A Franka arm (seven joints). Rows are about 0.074 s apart.
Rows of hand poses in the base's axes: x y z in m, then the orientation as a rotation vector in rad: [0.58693 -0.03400 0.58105 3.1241 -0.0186 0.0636]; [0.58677 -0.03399 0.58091 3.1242 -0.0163 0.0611]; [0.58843 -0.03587 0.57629 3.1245 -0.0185 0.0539]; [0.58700 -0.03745 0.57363 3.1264 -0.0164 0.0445]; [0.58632 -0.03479 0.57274 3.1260 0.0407 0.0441]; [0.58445 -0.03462 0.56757 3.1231 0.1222 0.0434]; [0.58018 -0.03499 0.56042 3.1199 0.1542 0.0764]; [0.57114 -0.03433 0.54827 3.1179 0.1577 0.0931]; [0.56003 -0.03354 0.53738 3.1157 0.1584 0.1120]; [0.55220 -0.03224 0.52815 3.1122 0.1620 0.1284]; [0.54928 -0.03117 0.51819 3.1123 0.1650 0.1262]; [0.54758 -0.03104 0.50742 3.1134 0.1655 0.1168]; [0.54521 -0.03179 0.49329 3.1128 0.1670 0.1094]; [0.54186 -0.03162 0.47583 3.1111 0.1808 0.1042]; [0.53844 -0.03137 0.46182 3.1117 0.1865 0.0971]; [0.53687 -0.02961 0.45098 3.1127 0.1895 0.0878]
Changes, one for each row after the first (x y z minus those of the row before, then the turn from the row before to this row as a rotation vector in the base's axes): [-0.00016 0.00001 -0.00014 0.0000 0.0016 0.0015]; [0.00166 -0.00188 -0.00462 0.0002 0.0046 -0.0014]; [-0.00143 -0.00158 -0.00266 0.0018 0.0060 0.0013]; [-0.00068 0.00266 -0.00089 -0.0007 0.0005 0.0365]; [-0.00187 0.00017 -0.00517 -0.0015 0.0008 0.0521]; [-0.00427 -0.00037 -0.00715 -0.0006 -0.0210 0.0207]; [-0.00904 0.00066 -0.01215 -0.0009 -0.0108 0.0024]; [-0.01111 0.00079 -0.01089 -0.0009 -0.0122 0.0006]; [-0.00783 0.00130 -0.00923 -0.0022 -0.0107 0.0024]; [-0.00292 0.00107 -0.00996 0.0000 0.0014 0.0019]; [-0.00170 0.00013 -0.01077 0.0004 0.0061 0.0002]; [-0.00237 -0.00075 -0.01413 -0.0011 0.0047 0.0009]; [-0.00335 0.00017 -0.01746 -0.0016 0.0033 0.0088]; [-0.00342 0.00025 -0.01401 0.0003 0.0046 0.0036]; [-0.00157 0.00176 -0.01084 0.0005 0.0060 0.0018]
